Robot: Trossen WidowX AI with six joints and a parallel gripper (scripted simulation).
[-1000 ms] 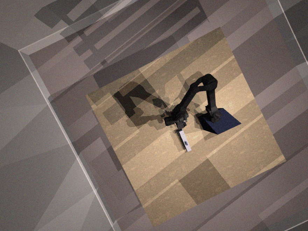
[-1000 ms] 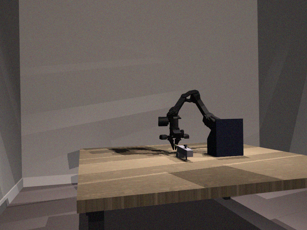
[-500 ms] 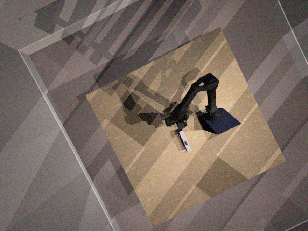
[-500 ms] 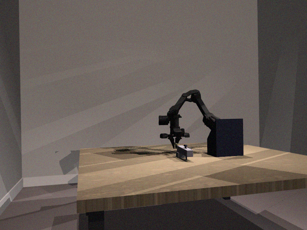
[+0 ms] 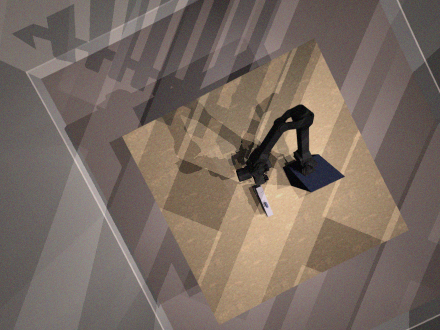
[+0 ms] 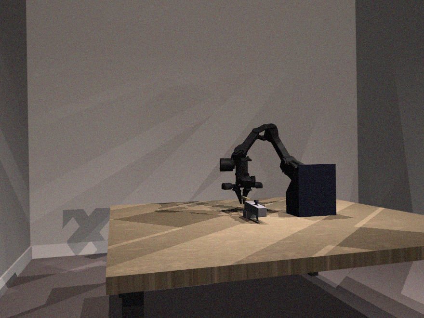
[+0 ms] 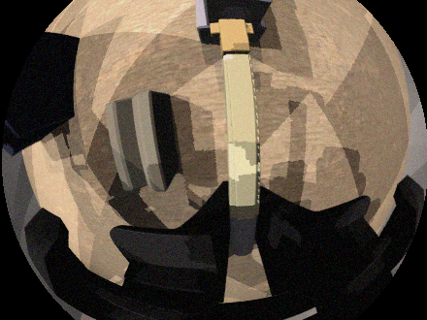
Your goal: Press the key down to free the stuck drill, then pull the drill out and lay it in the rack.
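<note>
Right now the small grey rack is 7 cm behind my gripper tip, 4 cm to the left of it and 2 cm below it. The rest, counted from my gripper tip: thin dark stub: 22 cm to the left, 2 cm ahead, 1 cm above; then light grey block: 20 cm to the left, 2 cm ahead; then drill: 4 cm to the left, 3 cm above.
</note>
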